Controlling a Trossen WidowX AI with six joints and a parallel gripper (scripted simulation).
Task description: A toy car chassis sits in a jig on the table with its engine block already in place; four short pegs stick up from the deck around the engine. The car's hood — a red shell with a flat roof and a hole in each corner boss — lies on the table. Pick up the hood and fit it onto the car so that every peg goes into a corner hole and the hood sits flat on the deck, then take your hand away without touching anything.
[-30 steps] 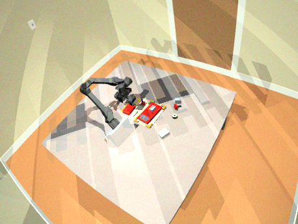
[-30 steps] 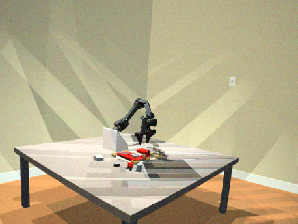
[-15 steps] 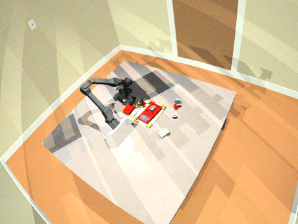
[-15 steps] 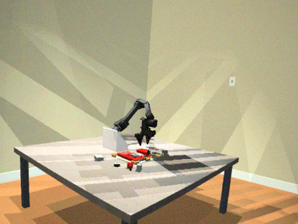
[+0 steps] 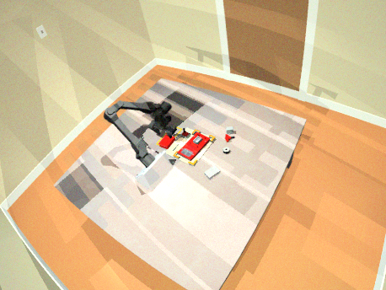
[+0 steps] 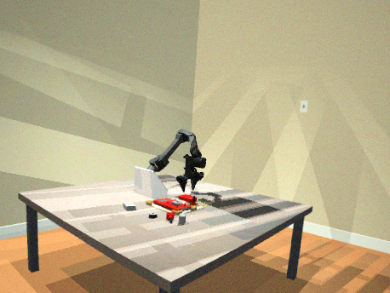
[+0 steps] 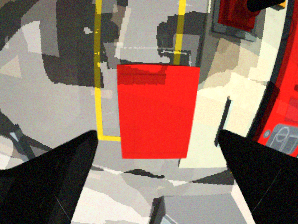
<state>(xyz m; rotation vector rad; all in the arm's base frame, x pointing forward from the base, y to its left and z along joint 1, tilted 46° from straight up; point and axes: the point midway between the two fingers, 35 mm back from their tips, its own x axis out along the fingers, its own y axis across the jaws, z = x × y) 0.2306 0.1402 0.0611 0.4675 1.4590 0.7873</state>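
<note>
My gripper tip is 4 cm above the red hood.
</note>
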